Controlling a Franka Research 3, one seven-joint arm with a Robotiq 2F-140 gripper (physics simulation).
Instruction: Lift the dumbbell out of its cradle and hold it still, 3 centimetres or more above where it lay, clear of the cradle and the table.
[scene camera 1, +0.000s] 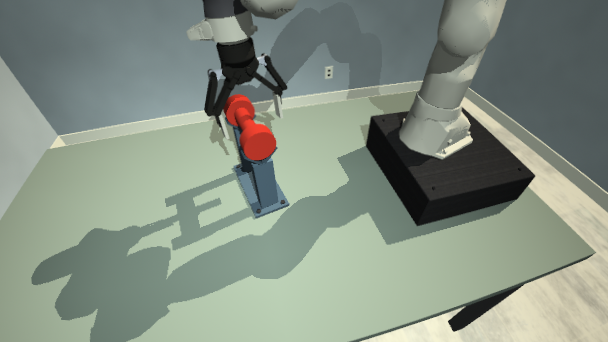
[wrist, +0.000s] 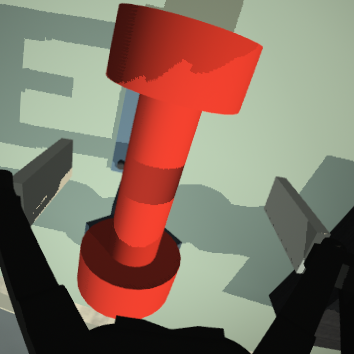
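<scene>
The red dumbbell (scene camera 1: 258, 142) (wrist: 165, 130) lies in its blue-grey cradle (scene camera 1: 266, 185) (wrist: 127, 120), which stands on the table. Its handle runs between two thick round heads. My gripper (scene camera 1: 251, 117) (wrist: 173, 175) is wide open over the dumbbell, with nothing held between the fingers. In the wrist view the handle passes between the two finger pads, apart from both and a little nearer the left one, and slants slightly. The dumbbell hides much of the cradle in the wrist view. How far the fingertips reach down beside the handle is hard to tell.
The green table (scene camera 1: 310, 305) carries the cradle and, to the right in the scene view, the black base block (scene camera 1: 475, 172) of my arm. Walls stand behind and at the left. Shadows of the arm and cradle fall across the table.
</scene>
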